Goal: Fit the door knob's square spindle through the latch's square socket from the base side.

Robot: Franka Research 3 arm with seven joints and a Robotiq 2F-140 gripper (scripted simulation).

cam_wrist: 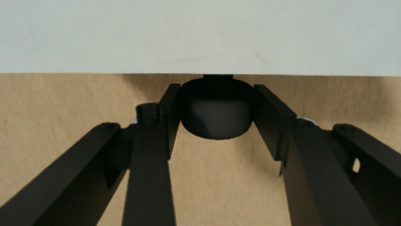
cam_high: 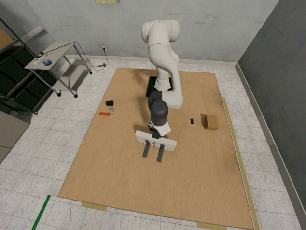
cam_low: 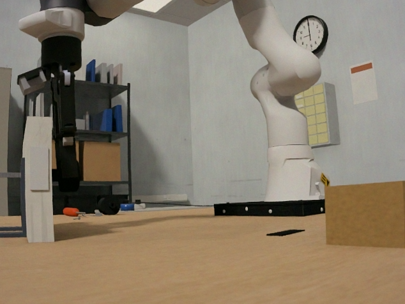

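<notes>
The white wood block is 6 cm ahead of my hand, 3 cm below it and 1 cm to the right of it. From my hand the other things lie so: black flat plate 31 cm to the left, 20 cm behind, 12 cm below; orange screwdriver 51 cm to the right, 18 cm behind, 11 cm below; cardboard box 47 cm to the left, 19 cm behind, 9 cm below.
</notes>
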